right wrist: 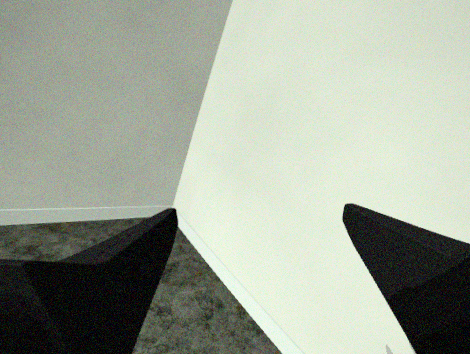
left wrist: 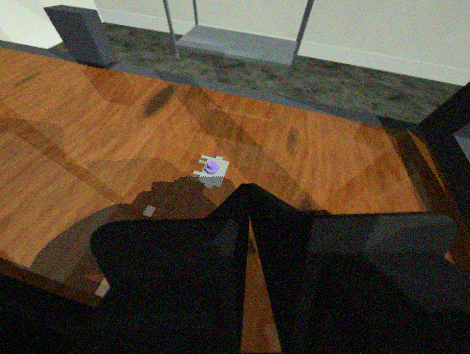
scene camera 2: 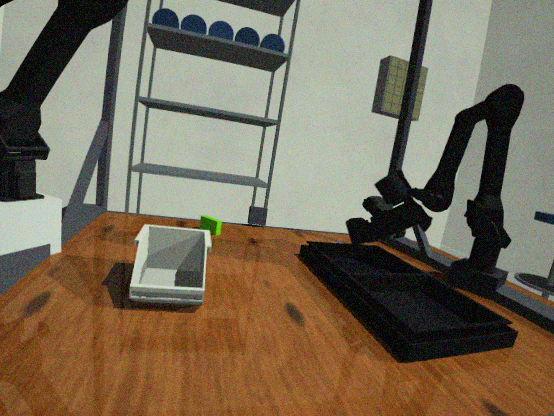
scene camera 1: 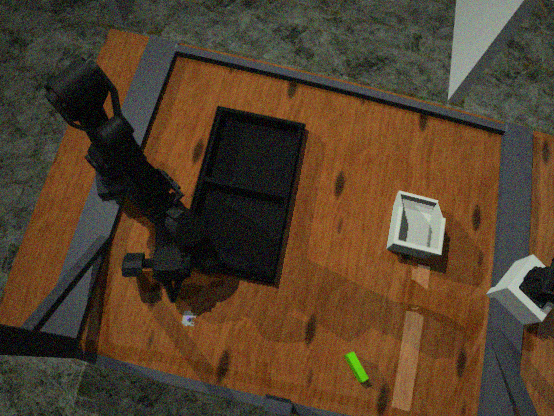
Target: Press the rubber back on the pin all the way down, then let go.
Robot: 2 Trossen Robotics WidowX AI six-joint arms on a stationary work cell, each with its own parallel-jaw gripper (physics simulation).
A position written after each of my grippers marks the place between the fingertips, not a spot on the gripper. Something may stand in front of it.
Note:
My left gripper [scene camera 1: 173,302] is shut and touches a black two-compartment tray [scene camera 1: 244,188]. My right gripper [right wrist: 259,214] is open, holding nothing. I also see a white bin [scene camera 2: 170,265].
My left gripper is seen too in the left wrist view [left wrist: 247,190] and in scene camera 2 [scene camera 2: 355,238]. The black two-compartment tray is seen too in the left wrist view [left wrist: 39,314]. The white bin is seen too in scene camera 1 [scene camera 1: 417,226].

